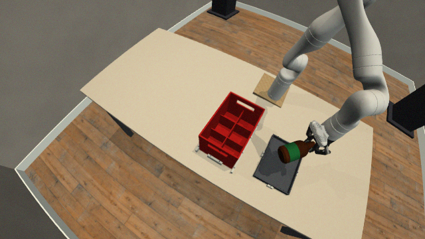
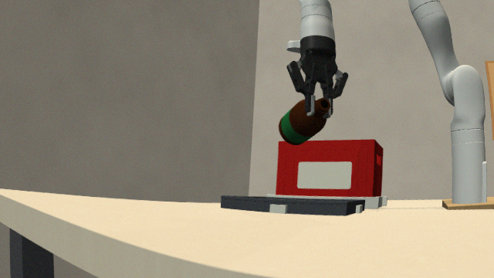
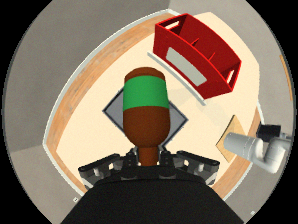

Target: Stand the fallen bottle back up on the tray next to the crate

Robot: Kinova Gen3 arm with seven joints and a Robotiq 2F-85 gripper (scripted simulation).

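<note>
The brown bottle lies 40 mm ahead of my hand, 30 mm to the right of it and 10 mm below it. From my hand the other things lie so: dark grey tray (50 mm ahead, 30 mm to the right, 190 mm below); then red crate (90 mm ahead, 320 mm to the right, 120 mm below).
</note>
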